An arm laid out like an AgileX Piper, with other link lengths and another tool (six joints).
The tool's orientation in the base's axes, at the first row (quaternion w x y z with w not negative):
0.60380 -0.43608 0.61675 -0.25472
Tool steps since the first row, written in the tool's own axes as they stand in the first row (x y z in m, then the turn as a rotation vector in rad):
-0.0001 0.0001 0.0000 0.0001 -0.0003 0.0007
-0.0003 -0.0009 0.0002 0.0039 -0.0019 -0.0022
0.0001 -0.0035 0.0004 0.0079 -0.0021 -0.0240
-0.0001 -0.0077 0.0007 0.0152 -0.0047 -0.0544
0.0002 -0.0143 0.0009 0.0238 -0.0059 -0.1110
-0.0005 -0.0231 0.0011 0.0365 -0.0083 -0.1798
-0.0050 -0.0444 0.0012 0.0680 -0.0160 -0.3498
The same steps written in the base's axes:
0.0000 0.0001 0.0000 0.0008 -0.0001 0.0001
0.0004 -0.0001 0.0009 -0.0013 -0.0047 -0.0001
0.0012 -0.0017 0.0028 -0.0219 -0.0128 0.0010
0.0024 -0.0035 0.0064 -0.0499 -0.0267 0.0037
0.0042 -0.0070 0.0118 -0.1034 -0.0466 0.0082
0.0063 -0.0107 0.0195 -0.1679 -0.0731 0.0133
0.0108 -0.0173 0.0398 -0.3271 -0.1396 0.0273

